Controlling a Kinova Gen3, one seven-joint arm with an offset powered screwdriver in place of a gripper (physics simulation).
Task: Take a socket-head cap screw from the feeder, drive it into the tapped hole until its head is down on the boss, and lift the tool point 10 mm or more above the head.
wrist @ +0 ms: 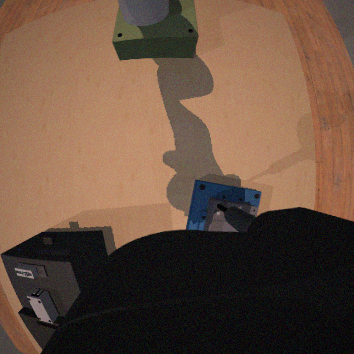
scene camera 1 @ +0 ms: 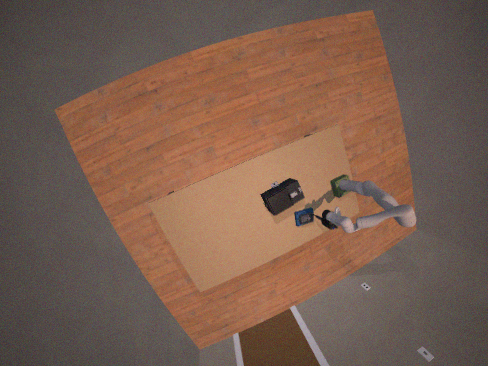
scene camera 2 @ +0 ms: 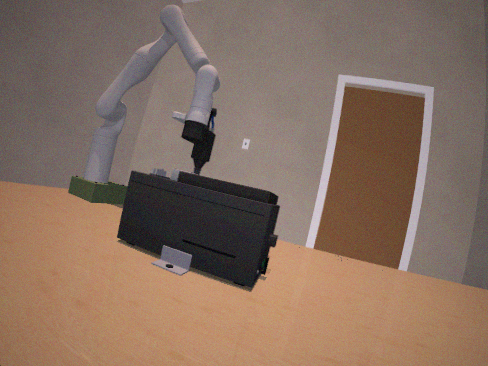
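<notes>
The screwdriver (scene camera 1: 317, 216) (scene camera 2: 198, 171) (wrist: 221, 206) is my gripper and has no fingers. Its dark tip points down over the grey block (scene camera 1: 305, 218) (wrist: 220, 223) on the blue plate (scene camera 1: 298, 220) (wrist: 198, 202). In the wrist view the tip overlaps the upper part of the block. Whether it touches the block, and whether a screw is on it, I cannot tell. The black feeder (scene camera 1: 280, 198) (scene camera 2: 195, 222) (wrist: 61, 272) stands beside the plate. The tapped hole and any screw head are too small or hidden. The feeder hides the plate in scene camera 2.
The green base block (scene camera 1: 337, 187) (scene camera 2: 95, 191) (wrist: 157, 48) carries the arm. A small grey angle bracket (scene camera 1: 274, 184) (scene camera 2: 176, 258) is at the feeder's back side. The arm's shadow falls across the tan table top (scene camera 1: 215, 235) (wrist: 90, 125) between base and plate.
</notes>
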